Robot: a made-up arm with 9 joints. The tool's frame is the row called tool. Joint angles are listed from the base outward.
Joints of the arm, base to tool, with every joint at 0 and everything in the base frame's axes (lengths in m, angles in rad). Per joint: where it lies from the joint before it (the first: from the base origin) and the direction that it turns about. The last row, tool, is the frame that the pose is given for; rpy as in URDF.
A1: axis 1 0 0 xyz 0.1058 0.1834 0.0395
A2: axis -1 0 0 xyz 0.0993 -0.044 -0.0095
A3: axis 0 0 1 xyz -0.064 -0.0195 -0.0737
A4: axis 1 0 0 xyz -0.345 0.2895 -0.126
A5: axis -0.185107 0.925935 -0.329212 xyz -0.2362 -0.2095 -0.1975
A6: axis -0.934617 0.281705 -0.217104 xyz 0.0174 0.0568 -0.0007
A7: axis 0 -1 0 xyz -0.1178 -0.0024 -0.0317
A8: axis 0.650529 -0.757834 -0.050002 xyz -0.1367 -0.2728 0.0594
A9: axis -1 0 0 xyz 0.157 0.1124 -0.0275
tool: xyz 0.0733 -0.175 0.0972 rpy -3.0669 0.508 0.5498
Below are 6 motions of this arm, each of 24 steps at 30 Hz.
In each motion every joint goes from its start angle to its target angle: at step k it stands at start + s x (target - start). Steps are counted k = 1, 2, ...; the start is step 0. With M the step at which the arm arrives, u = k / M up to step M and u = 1 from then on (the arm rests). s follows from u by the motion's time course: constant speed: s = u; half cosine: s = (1 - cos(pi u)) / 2; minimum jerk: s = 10 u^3 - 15 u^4 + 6 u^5.
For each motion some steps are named. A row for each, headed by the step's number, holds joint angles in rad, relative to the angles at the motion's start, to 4 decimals.
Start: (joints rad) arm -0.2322 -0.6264 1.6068 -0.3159 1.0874 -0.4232 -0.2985 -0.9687 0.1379
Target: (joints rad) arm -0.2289 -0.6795 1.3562 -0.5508 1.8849 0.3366 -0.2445 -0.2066 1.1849
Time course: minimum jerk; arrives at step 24
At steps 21, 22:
21: 0.0032 -0.0522 -0.2466 -0.2311 0.7847 0.7476 0.0531 0.7499 1.0302
22: 0.0033 -0.0528 -0.2493 -0.2337 0.7934 0.7559 0.0537 0.7582 1.0417

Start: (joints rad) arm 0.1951 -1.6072 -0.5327 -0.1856 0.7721 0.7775 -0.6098 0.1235 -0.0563
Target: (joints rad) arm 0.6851 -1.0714 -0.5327 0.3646 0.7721 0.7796 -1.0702 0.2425 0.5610
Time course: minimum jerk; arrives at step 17
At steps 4, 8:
4: 0.0434 0.0475 0.0000 0.0488 0.0000 0.0002 -0.0408 0.0105 0.0547
8: 0.2180 0.2384 0.0000 0.2448 0.0000 0.0009 -0.2049 0.0530 0.2747

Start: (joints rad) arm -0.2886 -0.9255 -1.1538 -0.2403 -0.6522 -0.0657 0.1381 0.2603 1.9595
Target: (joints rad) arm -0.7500 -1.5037 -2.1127 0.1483 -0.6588 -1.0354 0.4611 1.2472 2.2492
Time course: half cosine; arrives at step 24
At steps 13, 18, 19, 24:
13: -0.2608 -0.3268 -0.5420 0.2197 -0.0037 -0.5481 0.1826 0.5579 0.1638
18: -0.3938 -0.4935 -0.8185 0.3317 -0.0056 -0.8277 0.2757 0.8424 0.2473
19: -0.4137 -0.5185 -0.8598 0.3484 -0.0059 -0.8695 0.2896 0.8849 0.2598
24: -0.4614 -0.5782 -0.9589 0.3886 -0.0066 -0.9697 0.3230 0.9869 0.2897

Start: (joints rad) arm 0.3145 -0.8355 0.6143 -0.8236 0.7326 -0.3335 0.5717 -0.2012 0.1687
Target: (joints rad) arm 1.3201 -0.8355 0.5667 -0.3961 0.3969 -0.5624 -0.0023 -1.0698 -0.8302
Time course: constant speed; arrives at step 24
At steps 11, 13, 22, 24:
11: 0.4609 0.0000 -0.0218 0.1959 -0.1539 -0.1049 -0.2631 -0.3981 -0.4578
13: 0.5447 0.0000 -0.0258 0.2316 -0.1818 -0.1240 -0.3109 -0.4705 -0.5411
22: 0.9218 0.0000 -0.0436 0.3919 -0.3077 -0.2098 -0.5262 -0.7962 -0.9157
24: 1.0056 0.0000 -0.0476 0.4275 -0.3357 -0.2289 -0.5740 -0.8686 -0.9989

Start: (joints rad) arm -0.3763 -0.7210 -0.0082 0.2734 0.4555 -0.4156 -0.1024 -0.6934 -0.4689
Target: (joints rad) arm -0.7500 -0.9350 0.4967 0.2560 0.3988 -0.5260 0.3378 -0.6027 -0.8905
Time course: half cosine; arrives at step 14
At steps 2, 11, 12, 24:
2: -0.0185 -0.0106 0.0250 -0.0009 -0.0028 -0.0055 0.0218 0.0045 -0.0209
11: -0.3329 -0.1907 0.4498 -0.0155 -0.0505 -0.0984 0.3922 0.0808 -0.3756
12: -0.3552 -0.2034 0.4799 -0.0165 -0.0539 -0.1049 0.4184 0.0862 -0.4007
24: -0.3737 -0.2140 0.5049 -0.0174 -0.0567 -0.1104 0.4402 0.0907 -0.4216

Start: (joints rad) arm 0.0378 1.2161 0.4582 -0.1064 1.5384 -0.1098 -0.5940 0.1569 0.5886
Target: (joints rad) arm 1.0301 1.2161 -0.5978 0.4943 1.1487 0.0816 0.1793 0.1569 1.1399
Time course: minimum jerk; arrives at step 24
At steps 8, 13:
8: 0.2083 0.0000 -0.2216 0.1261 -0.0818 0.0402 0.1623 0.0000 0.1157
13: 0.5733 0.0000 -0.6101 0.3471 -0.2252 0.1106 0.4468 0.0000 0.3185

